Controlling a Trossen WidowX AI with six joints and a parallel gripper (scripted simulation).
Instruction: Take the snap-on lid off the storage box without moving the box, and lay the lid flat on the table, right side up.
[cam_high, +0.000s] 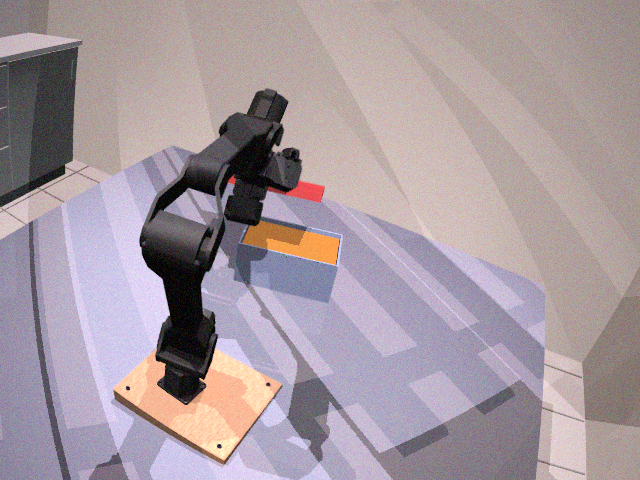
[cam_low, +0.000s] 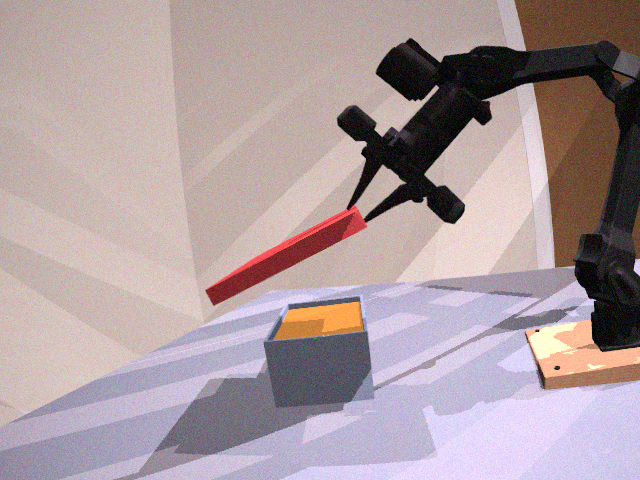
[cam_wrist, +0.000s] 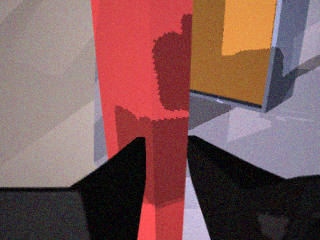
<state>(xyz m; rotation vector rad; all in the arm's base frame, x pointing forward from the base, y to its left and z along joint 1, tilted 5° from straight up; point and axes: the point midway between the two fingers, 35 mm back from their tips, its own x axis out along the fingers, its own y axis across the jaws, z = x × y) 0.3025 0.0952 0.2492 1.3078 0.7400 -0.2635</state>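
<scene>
Now: the red lid 70 mm ahead of my gripper tip, 20 mm to the left of it and 20 mm below it. Round my gripper tip: grey-blue storage box (190 mm below, 90 mm ahead, 60 mm to the right).
</scene>
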